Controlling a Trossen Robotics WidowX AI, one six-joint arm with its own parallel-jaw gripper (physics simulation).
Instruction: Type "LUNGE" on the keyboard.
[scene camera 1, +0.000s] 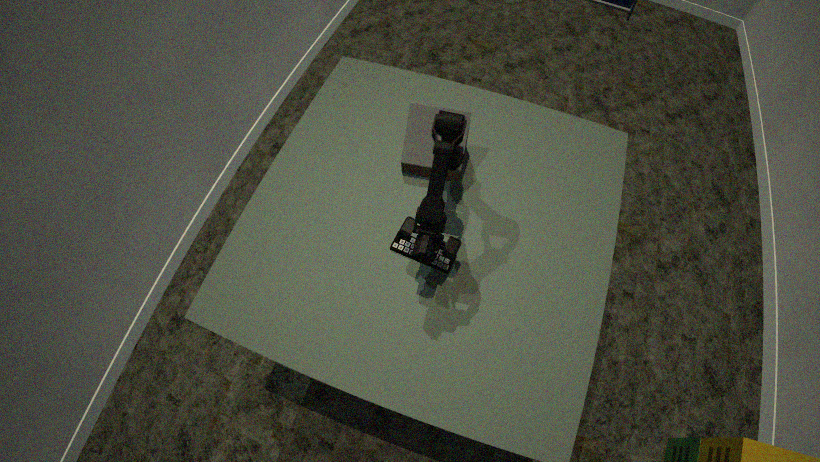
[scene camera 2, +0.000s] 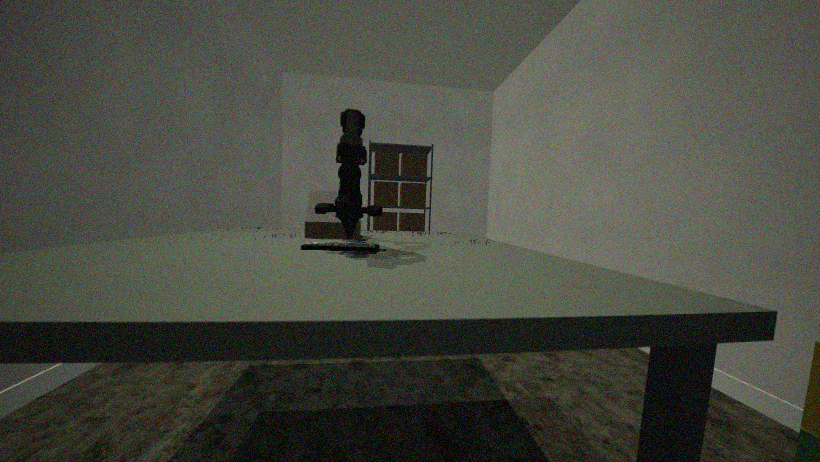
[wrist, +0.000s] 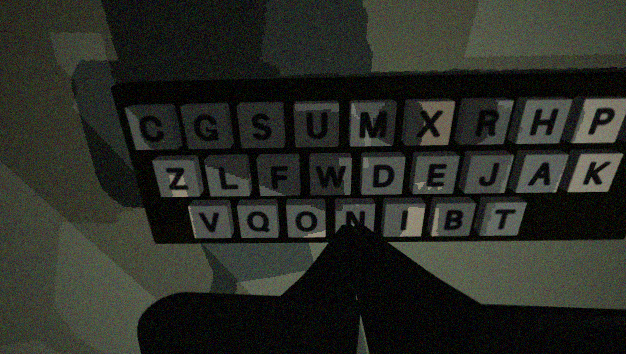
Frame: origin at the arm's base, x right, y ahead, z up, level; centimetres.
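Seen in the pictures: gripper, between the fingertips: (scene camera 2: 349, 238) (wrist: 351, 236).
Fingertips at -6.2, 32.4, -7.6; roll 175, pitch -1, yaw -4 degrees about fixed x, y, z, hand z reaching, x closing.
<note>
A point is followed by its place in that frame, as x, y, z.
The black keyboard (scene camera 1: 421, 266) @[-6.3, 38.0, -9.8] (scene camera 2: 312, 247) @[2.9, 37.7, -9.8] (wrist: 575, 225) @[3.6, 31.4, -9.3] lies flat on the table, with pale lettered keys in three rows. In the wrist view the U key (wrist: 316, 125) @[-7.4, 36.4, -8.8] and G key (wrist: 206, 125) @[-11.4, 36.5, -8.8] are in the top row, the L key (wrist: 229, 176) @[-10.9, 34.5, -8.8] and E key (wrist: 436, 175) @[-2.9, 34.3, -8.8] in the middle row. The N key (wrist: 354, 214) @[-6.0, 32.6, -8.8] is in the bottom row. My gripper (scene camera 2: 350, 236) @[-6.2, 32.4, -7.6] (wrist: 351, 236) @[-6.2, 32.4, -7.6] is shut and empty, pointing down. In the wrist view its tip covers the lower part of the N key; whether it touches the key I cannot tell.
The pale green table (scene camera 1: 321, 258) @[25.6, 50.0, -10.5] (scene camera 2: 487, 286) @[-34.8, 70.7, -10.4] bears the keyboard and a box-shaped block (scene camera 1: 421, 137) @[11.2, -0.4, 2.2] (scene camera 2: 321, 229) @[9.4, 6.7, -7.0] by the arm's base. A shelf rack (scene camera 2: 400, 147) with brown boxes stands far behind the table. A yellow and green object (scene camera 1: 763, 450) shows at a corner beyond the table.
</note>
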